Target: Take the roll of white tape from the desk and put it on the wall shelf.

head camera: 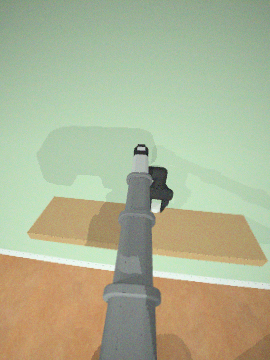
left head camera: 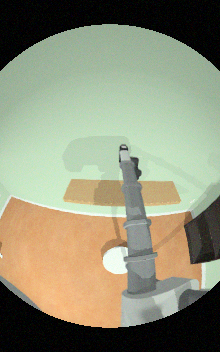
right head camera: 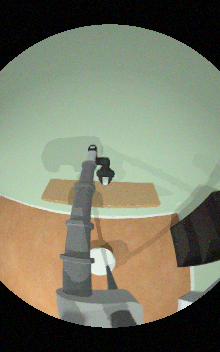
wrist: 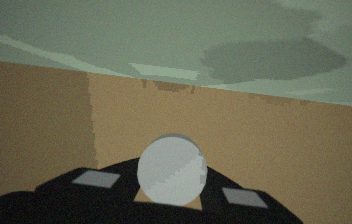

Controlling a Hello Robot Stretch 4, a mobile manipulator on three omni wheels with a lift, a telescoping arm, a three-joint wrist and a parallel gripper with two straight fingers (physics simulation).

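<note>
The roll of white tape (head camera: pixel 156 205) (right head camera: pixel 105 181) (wrist: pixel 172 167) shows as a pale disc in the wrist view. My gripper (head camera: pixel 158 203) (right head camera: pixel 105 178) (wrist: pixel 171 175) is shut on it, with a finger on either side. The wall shelf (head camera: pixel 210 235) (left head camera: pixel 85 191) (right head camera: pixel 135 195) (wrist: pixel 280 145) is a plain tan board on the green wall. The gripper and tape are over the shelf, right of the arm in the head view. The gap between tape and shelf cannot be judged. In the left head view the arm hides most of the gripper (left head camera: pixel 136 170).
The telescoping arm (head camera: pixel 136 245) (left head camera: pixel 137 235) (right head camera: pixel 80 235) reaches across the shelf's front edge. A white round object (left head camera: pixel 115 260) (right head camera: pixel 103 261) stands below on the orange-brown floor (left head camera: pixel 55 250). A dark ribbed object (left head camera: pixel 207 235) (right head camera: pixel 200 235) is at the right. Shadows fall on the wall and shelf.
</note>
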